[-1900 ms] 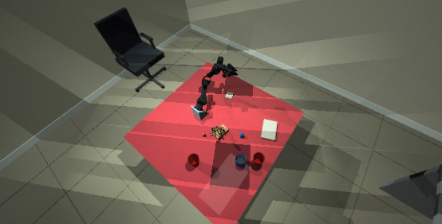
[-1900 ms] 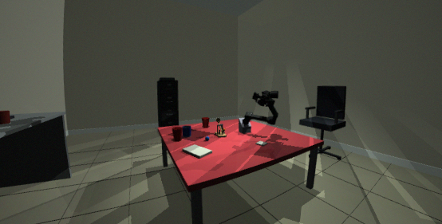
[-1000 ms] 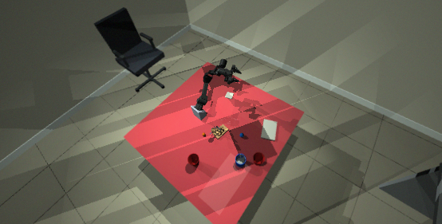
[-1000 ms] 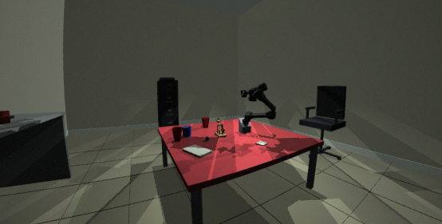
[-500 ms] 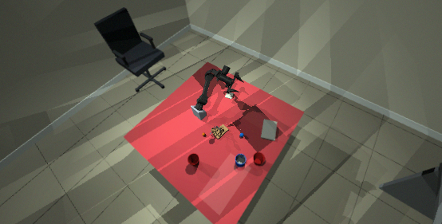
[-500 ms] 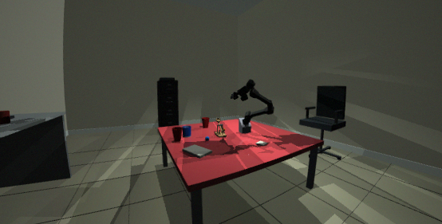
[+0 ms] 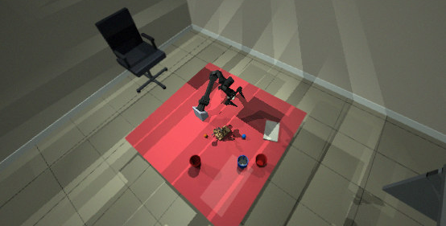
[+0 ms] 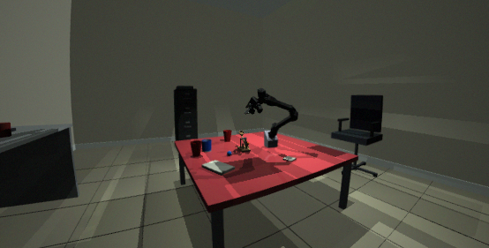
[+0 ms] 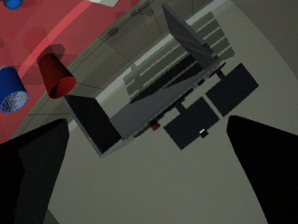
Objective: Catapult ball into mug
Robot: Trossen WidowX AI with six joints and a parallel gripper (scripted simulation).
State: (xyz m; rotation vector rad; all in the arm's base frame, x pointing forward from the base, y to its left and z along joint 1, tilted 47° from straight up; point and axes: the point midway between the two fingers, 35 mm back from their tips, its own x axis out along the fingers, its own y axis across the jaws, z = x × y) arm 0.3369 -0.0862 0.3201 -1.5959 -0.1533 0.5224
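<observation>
Right now the wooden catapult is 9 cm behind my gripper tip, 21 cm to the right of it and 31 cm below it. The rest, counted from my gripper tip: orange ball (17 cm behind, 31 cm to the right, 36 cm below); white book (27 cm ahead, 14 cm to the left, 37 cm below); blue ball (11 cm ahead, 8 cm to the right, 36 cm below).
</observation>
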